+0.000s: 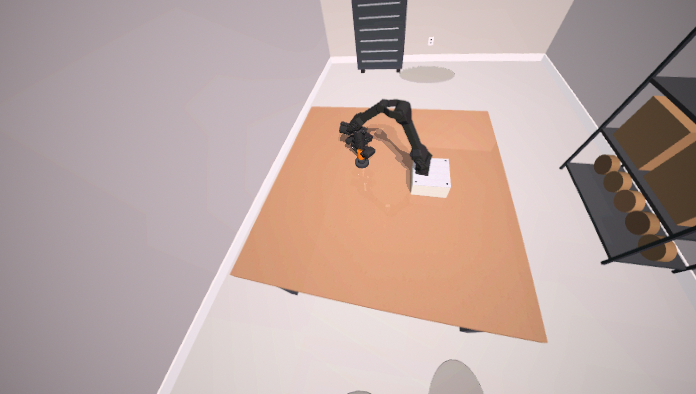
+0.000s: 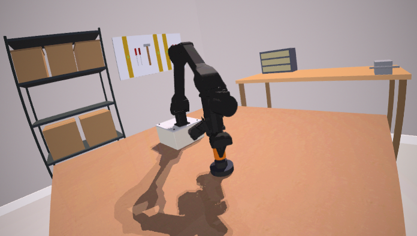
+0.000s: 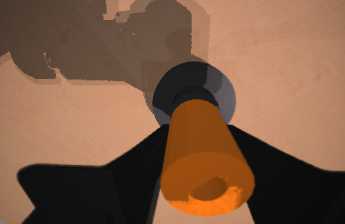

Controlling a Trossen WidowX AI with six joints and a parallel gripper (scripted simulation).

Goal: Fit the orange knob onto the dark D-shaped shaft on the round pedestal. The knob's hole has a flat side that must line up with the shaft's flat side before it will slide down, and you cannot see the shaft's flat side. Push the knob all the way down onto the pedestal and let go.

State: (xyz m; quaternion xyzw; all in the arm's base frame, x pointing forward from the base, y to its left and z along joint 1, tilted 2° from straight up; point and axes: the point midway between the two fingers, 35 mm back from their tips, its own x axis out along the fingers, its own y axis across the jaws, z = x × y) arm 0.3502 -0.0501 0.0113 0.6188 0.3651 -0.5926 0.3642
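My gripper tip is 30 mm above the dark round pedestal. Round my gripper tip: orange knob (20 mm above).
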